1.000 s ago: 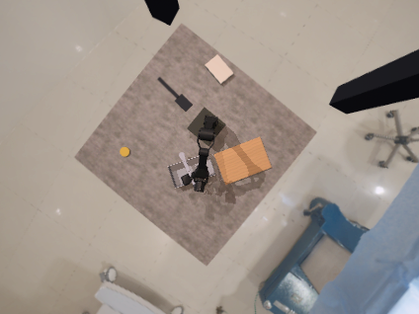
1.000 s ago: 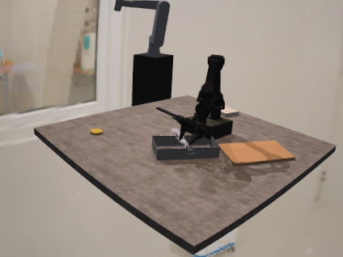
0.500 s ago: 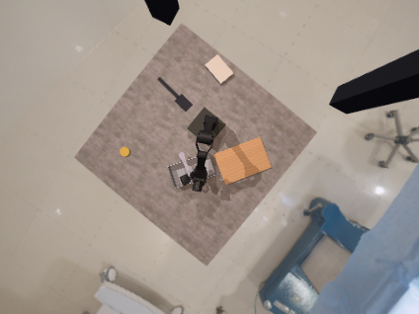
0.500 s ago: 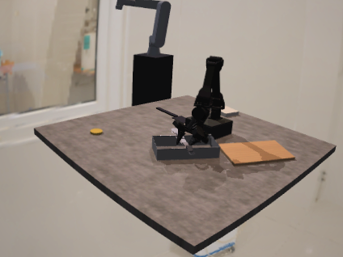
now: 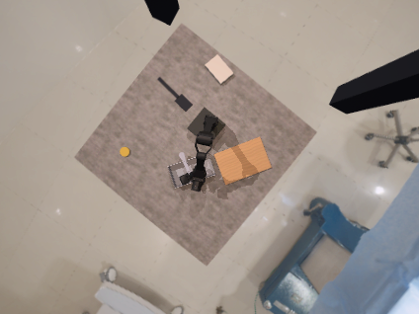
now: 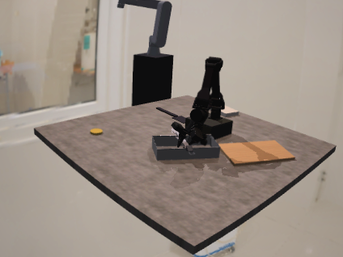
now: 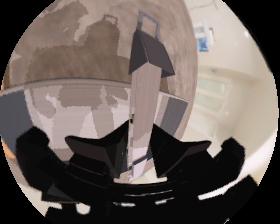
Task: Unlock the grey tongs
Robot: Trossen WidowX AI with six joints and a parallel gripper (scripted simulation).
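My gripper tip is 4 cm past the grey roasting tin and 1 cm above it. Round my gripper tip: yellow disc (7 cm ahead, 50 cm to the right, 3 cm below); then wooden board (27 cm behind, 30 cm to the left, 3 cm below); then black flat tool (47 cm behind, 36 cm to the right, 3 cm below).
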